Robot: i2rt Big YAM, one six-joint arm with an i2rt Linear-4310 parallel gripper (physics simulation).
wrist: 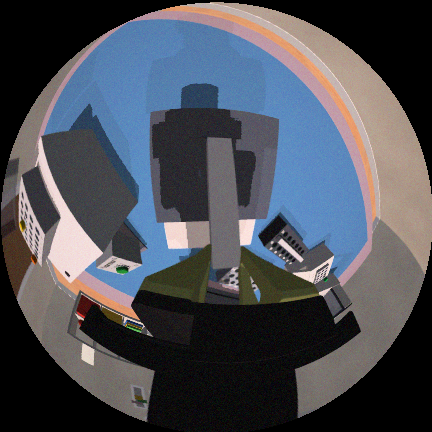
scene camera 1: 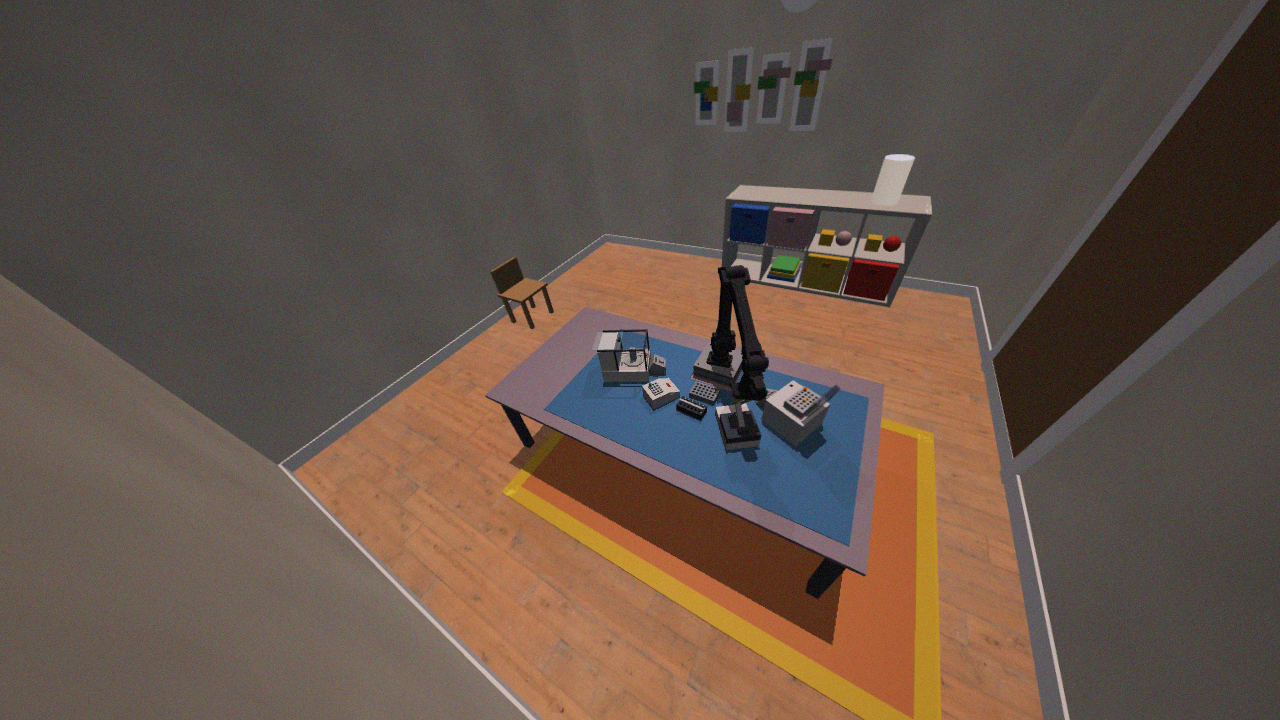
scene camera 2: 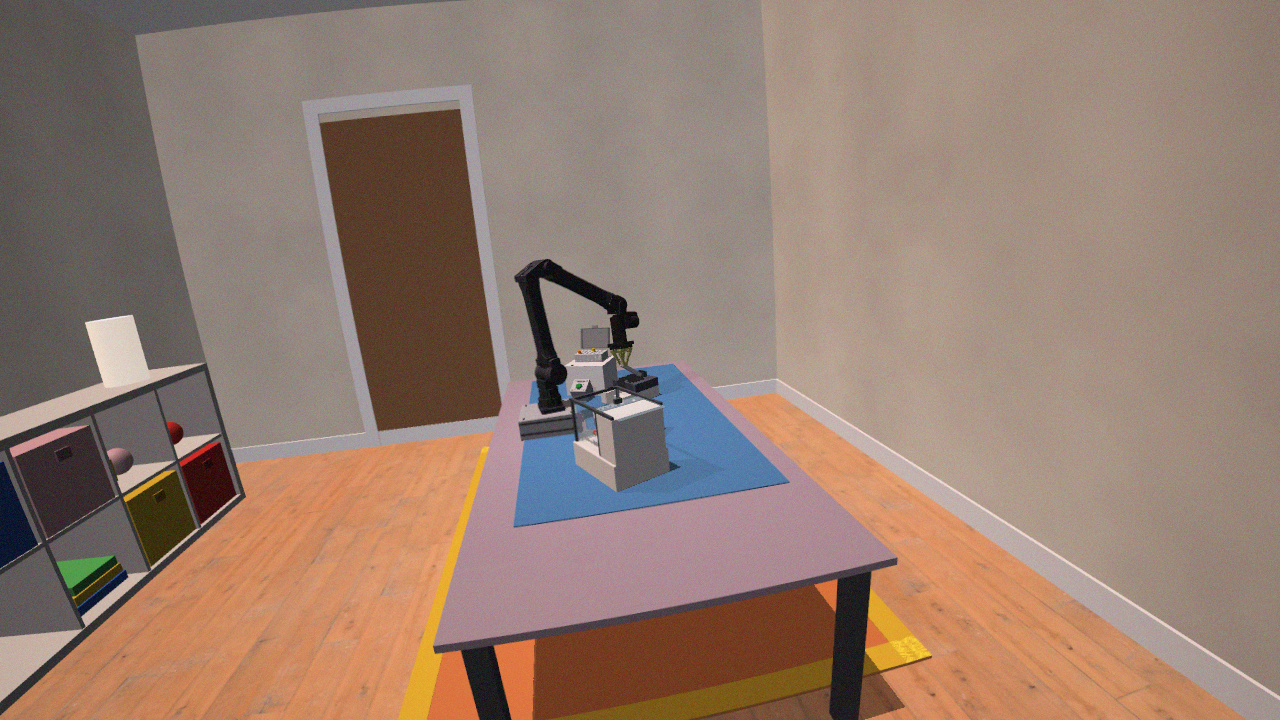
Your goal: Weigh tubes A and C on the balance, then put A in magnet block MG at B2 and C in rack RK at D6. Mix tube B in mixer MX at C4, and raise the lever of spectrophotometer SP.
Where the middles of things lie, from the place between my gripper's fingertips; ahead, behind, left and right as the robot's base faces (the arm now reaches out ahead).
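Scene:
With respect to the box with green button [wrist: 122,254], my hand is 16 cm past it, 14 cm to the right of it and 10 cm above it. Then there is the balance [scene camera 2: 619,434], which I find 21 cm behind my hand, 62 cm to the right of it and 3 cm below it.

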